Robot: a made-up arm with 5 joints.
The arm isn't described. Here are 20 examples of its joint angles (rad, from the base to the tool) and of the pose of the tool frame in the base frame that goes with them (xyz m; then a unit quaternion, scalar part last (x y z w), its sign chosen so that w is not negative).
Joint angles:
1: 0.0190 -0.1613 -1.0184 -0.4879 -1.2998
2: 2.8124 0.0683 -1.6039 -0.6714 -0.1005
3: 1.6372 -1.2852 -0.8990 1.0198 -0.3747
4: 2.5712 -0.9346 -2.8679 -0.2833 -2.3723
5: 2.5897 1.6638 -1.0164 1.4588 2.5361
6: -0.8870 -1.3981 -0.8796 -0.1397 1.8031
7: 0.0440 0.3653 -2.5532 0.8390 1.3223
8: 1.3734 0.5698 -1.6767 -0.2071 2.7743
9: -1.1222 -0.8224 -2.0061 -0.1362 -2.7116
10: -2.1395 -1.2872 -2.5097 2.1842 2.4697
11: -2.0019 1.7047 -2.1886 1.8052 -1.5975
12: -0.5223 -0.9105 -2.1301 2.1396 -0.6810
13: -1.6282 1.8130 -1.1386 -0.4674 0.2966
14: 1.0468 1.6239 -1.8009 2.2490 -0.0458
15: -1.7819 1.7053 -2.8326 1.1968 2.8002
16: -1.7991 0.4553 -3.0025 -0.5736 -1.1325
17: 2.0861 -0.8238 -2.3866 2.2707 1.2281
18: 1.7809 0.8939 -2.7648 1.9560 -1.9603
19: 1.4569 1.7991 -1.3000 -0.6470 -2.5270
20: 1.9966 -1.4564 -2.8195 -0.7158 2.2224
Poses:
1: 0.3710 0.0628 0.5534 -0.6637 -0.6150 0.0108 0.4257
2: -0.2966 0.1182 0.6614 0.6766 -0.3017 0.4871 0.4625
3: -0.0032 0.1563 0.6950 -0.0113 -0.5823 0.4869 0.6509
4: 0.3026 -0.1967 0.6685 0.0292 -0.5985 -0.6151 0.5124
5: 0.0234 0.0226 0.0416 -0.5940 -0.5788 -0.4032 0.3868
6: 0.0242 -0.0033 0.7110 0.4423 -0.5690 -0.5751 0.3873
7: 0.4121 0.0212 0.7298 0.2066 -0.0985 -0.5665 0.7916
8: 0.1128 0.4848 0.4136 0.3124 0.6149 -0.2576 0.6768
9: 0.0190 0.0880 0.8279 0.8871 -0.2421 -0.0097 0.3928
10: 0.1657 0.2481 0.6713 -0.4299 0.5065 0.7046 0.2494
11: -0.0692 -0.2737 -0.0138 0.2511 0.1203 -0.1188 0.9531
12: 0.0334 0.0442 0.7925 -0.5848 -0.1857 -0.1747 0.7701
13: 0.0169 -0.1071 -0.0467 -0.0219 0.5214 -0.7071 0.4772
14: 0.1096 0.1866 -0.0127 -0.6336 0.6276 0.4447 0.0833
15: -0.0696 -0.4398 0.1409 -0.4006 -0.2066 0.6275 0.6348
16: 0.0170 -0.1610 0.7754 0.8828 0.1372 0.2401 0.3797
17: 0.0595 -0.0114 0.7848 -0.0061 0.0615 0.3951 0.9166
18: -0.1113 0.4765 0.4714 0.0631 0.4119 -0.8811 0.2237
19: 0.0118 0.1683 -0.0388 0.0400 0.5117 -0.7954 0.3224
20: 0.2132 -0.3763 0.4346 -0.7534 -0.1078 -0.3452 0.5493
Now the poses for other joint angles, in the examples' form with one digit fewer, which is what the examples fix.
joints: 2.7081 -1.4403 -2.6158 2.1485 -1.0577
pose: 0.327 -0.157 0.643 0.525 -0.724 0.387 0.222
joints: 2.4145 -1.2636 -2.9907 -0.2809 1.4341
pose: 0.367 -0.264 0.476 -0.919 -0.284 -0.007 0.274
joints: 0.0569 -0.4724 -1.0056 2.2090 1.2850
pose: 0.286 0.019 0.463 -0.420 0.608 -0.443 0.507
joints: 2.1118 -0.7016 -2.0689 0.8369 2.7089
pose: 0.001 0.053 0.828 0.269 0.745 0.184 0.581
